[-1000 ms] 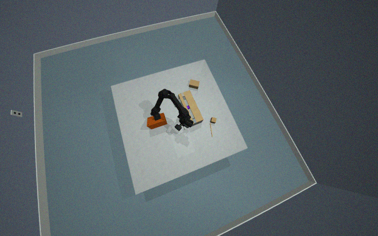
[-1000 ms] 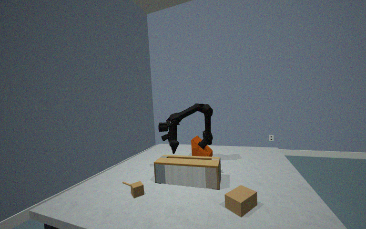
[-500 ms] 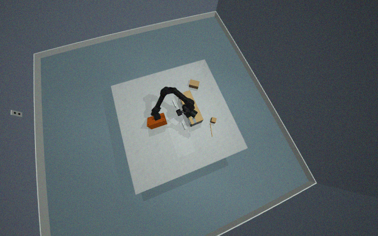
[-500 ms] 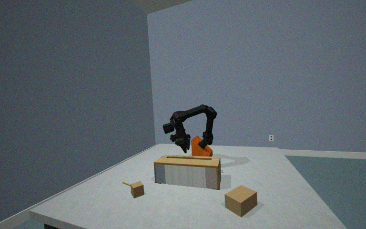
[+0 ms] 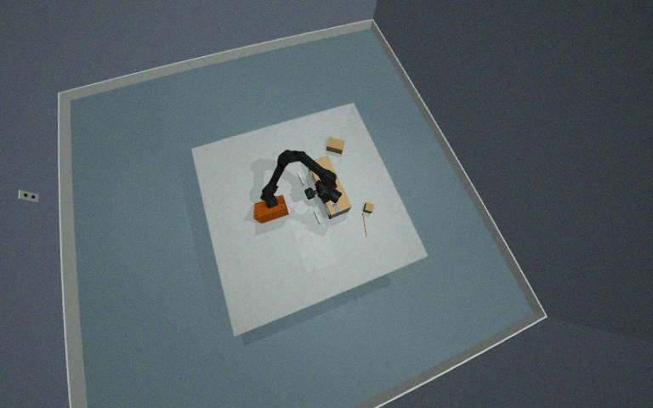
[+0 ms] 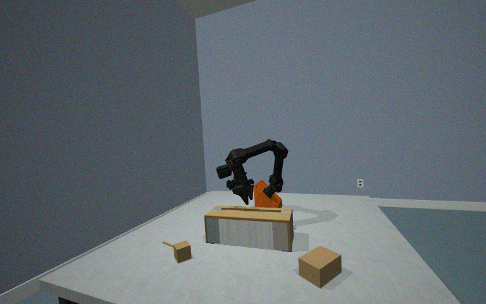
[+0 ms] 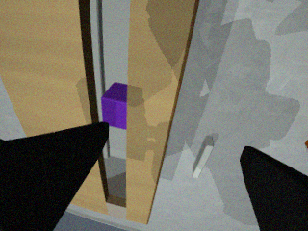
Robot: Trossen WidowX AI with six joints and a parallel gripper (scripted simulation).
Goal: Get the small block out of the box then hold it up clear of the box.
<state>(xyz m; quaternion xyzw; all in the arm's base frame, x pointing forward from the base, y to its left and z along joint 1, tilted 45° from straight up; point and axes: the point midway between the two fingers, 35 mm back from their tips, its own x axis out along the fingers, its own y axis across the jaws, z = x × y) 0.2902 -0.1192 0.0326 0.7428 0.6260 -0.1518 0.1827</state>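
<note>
My gripper tip is 90 mm above the box, 40 mm short of it and 20 mm to the right of it. Round my gripper tip: purple block: 60 mm below, 50 mm ahead, 30 mm to the left.
</note>
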